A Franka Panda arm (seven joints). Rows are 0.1 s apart.
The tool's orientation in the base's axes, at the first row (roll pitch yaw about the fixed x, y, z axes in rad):
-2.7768 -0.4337 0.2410
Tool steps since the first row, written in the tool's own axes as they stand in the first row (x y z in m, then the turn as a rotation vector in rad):
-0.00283 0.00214 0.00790 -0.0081 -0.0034 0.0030
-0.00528 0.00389 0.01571 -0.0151 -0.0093 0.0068
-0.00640 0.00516 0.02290 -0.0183 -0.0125 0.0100
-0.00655 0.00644 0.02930 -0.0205 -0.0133 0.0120
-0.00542 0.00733 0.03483 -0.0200 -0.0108 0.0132
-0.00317 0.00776 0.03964 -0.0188 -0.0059 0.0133
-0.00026 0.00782 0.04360 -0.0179 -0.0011 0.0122
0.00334 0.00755 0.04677 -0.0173 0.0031 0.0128
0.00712 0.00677 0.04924 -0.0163 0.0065 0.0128
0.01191 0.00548 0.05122 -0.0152 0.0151 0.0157
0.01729 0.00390 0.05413 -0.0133 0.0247 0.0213
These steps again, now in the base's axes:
0.00063 0.00100 -0.00858 -0.0075 0.0025 -0.0048
0.00143 0.00238 -0.01680 -0.0147 0.0078 -0.0091
0.00304 0.00420 -0.02377 -0.0178 0.0113 -0.0121
0.00528 0.00587 -0.02968 -0.0194 0.0124 -0.0145
0.00824 0.00777 -0.03418 -0.0177 0.0109 -0.0161
0.01180 0.01000 -0.03745 -0.0148 0.0069 -0.0173
0.01556 0.01232 -0.03960 -0.0126 0.0025 -0.0175
0.01957 0.01473 -0.04069 -0.0103 -0.0008 -0.0191
0.02335 0.01732 -0.04094 -0.0082 -0.0036 -0.0198
0.02768 0.02035 -0.04019 -0.0032 -0.0095 -0.0246
0.03270 0.02417 -0.03988 0.0037 -0.0150 -0.0316

